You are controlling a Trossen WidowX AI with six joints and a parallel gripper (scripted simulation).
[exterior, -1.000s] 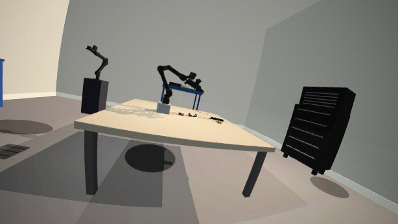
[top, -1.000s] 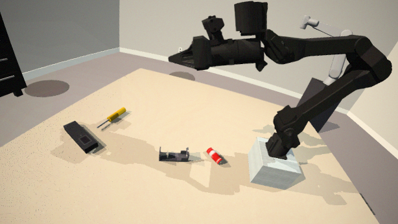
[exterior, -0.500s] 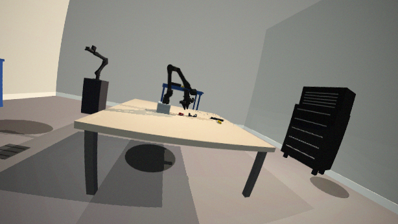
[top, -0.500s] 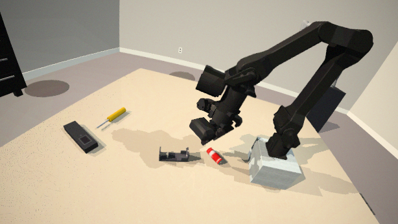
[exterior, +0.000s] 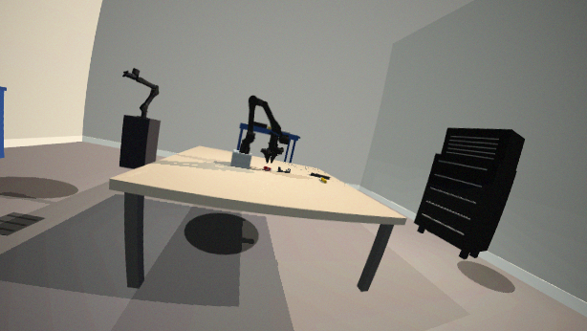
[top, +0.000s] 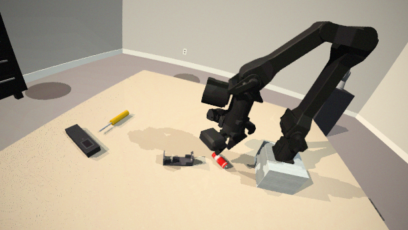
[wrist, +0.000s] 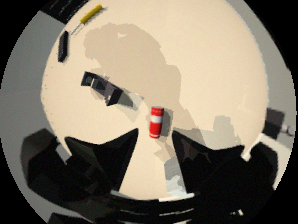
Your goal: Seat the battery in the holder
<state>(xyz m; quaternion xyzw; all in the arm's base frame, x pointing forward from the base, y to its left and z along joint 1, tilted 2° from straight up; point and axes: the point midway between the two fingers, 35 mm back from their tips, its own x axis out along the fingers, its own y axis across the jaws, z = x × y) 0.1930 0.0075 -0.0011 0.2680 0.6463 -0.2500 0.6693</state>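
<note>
The battery is 4 cm below my gripper tip. The rest, counted from my gripper tip: black remote-like block: 46 cm ahead, 9 cm to the left, 4 cm below; yellow-handled screwdriver: 42 cm ahead, 4 cm to the right, 4 cm below.
</note>
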